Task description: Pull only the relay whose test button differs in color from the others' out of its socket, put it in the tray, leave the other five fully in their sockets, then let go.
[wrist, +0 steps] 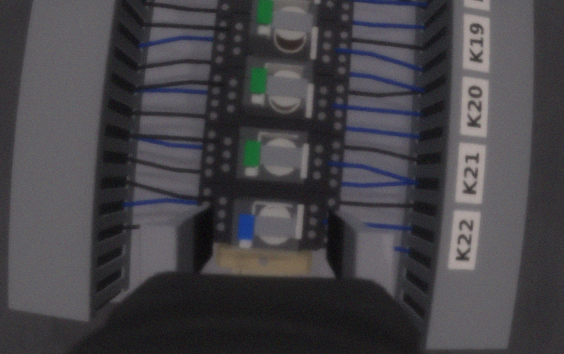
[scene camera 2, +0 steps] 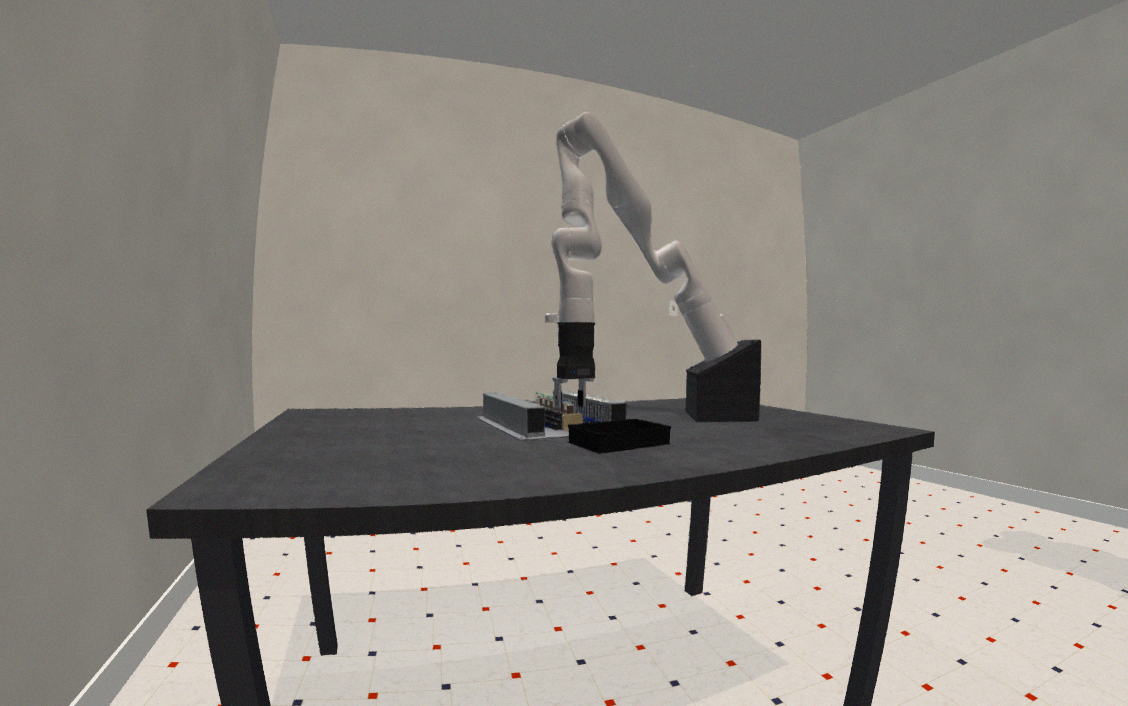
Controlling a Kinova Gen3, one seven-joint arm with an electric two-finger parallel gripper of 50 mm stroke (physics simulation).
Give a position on a relay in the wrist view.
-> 264,154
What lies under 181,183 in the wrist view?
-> A panel.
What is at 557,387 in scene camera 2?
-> My gripper.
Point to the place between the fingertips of my gripper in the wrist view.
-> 270,233
